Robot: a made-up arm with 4 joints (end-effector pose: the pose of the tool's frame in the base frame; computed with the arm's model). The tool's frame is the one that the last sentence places. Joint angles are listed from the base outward.
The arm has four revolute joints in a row. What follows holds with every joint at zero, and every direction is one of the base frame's.
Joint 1 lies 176 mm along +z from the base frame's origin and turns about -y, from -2.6 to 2.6 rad.
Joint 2 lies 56 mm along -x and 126 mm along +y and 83 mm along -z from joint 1 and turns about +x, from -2.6 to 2.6 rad.
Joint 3 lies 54 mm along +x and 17 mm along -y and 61 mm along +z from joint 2 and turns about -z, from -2.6 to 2.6 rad.
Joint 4 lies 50 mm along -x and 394 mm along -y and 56 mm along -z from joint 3 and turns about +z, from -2.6 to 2.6 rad.
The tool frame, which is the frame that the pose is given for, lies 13 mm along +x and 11 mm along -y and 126 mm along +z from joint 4; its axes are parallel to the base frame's.
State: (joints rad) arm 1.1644 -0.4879 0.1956 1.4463
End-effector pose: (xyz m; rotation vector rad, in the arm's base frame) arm -0.2405 -0.1526 0.1564 -1.0460 -0.6913 0.8062
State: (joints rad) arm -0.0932 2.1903 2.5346 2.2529
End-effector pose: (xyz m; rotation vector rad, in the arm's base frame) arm -0.1660 -0.1670 0.2942 2.1694 0.3609 -0.2605
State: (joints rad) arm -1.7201 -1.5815 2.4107 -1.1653
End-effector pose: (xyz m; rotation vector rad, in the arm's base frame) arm -0.3701 0.2535 0.4693 -1.0506 -1.4184 -1.4094
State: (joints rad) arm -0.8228 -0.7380 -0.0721 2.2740
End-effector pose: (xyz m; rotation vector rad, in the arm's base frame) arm 0.1890 -0.0793 0.3851 0.6039 1.2571 2.3616
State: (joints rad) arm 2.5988 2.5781 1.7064 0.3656
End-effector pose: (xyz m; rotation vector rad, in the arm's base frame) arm 0.4174 -0.0037 0.1064 0.8421 -0.1141 1.5525
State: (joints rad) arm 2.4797 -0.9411 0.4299 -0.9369
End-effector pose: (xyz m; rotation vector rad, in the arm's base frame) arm -0.0064 0.0144 -0.1899 -1.2760 2.2792 1.5731
